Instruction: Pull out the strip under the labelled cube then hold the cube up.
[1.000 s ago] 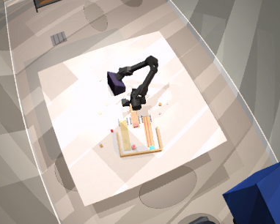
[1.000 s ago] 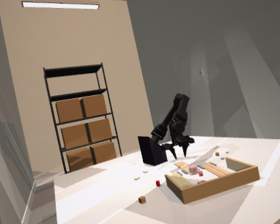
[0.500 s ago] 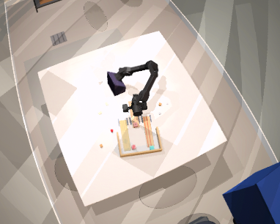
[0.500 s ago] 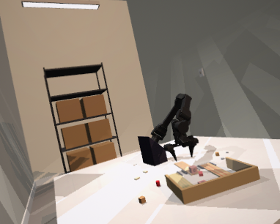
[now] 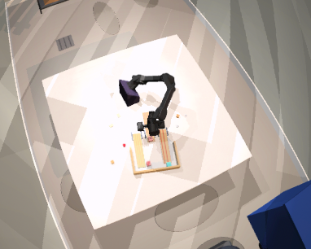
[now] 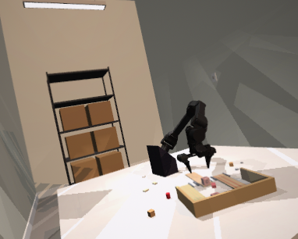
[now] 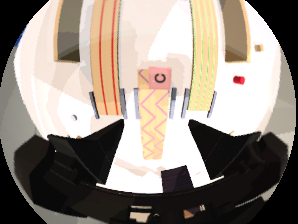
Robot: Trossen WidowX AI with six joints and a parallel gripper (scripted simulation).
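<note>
Now: gripper tip 5 cm past the zigzag strip, 5 cm above it and 1 cm to the right of it. The rest, counted from my gripper tip: pink cube 22 cm ahead, 12 cm to the right, 1 cm above.
</note>
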